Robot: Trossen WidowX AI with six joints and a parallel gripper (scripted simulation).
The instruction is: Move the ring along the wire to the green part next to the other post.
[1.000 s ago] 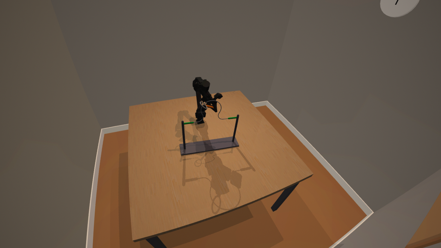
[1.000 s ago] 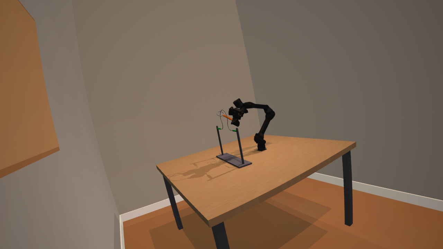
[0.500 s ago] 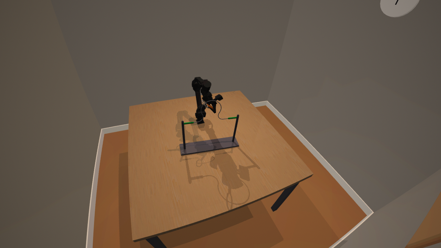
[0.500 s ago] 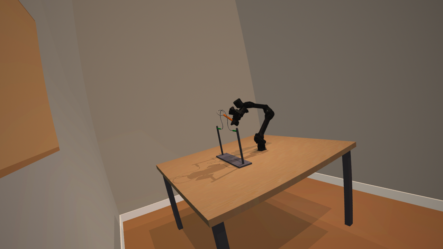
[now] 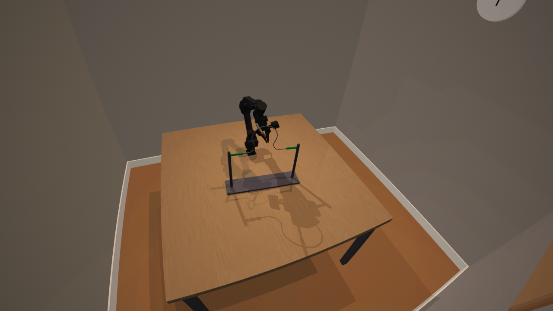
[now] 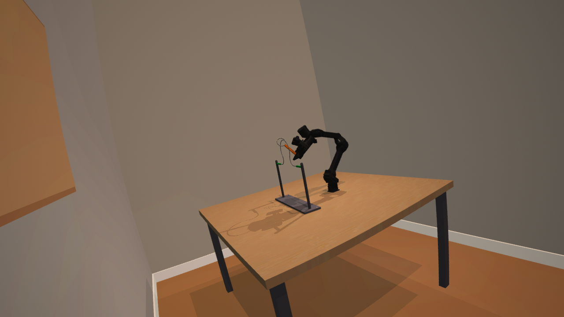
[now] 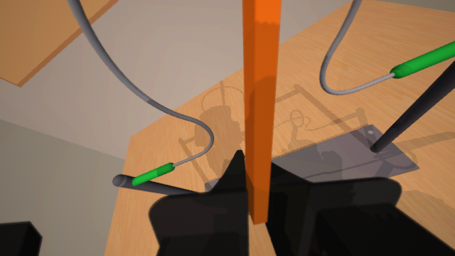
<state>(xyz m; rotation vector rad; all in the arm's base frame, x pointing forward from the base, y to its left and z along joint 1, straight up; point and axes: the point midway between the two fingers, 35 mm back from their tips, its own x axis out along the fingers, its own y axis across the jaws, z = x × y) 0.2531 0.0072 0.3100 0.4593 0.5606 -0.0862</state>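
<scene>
Right now my gripper tip is 1 cm short of the ring with orange handle, 4 cm to the left of it and 9 cm below it.
</scene>
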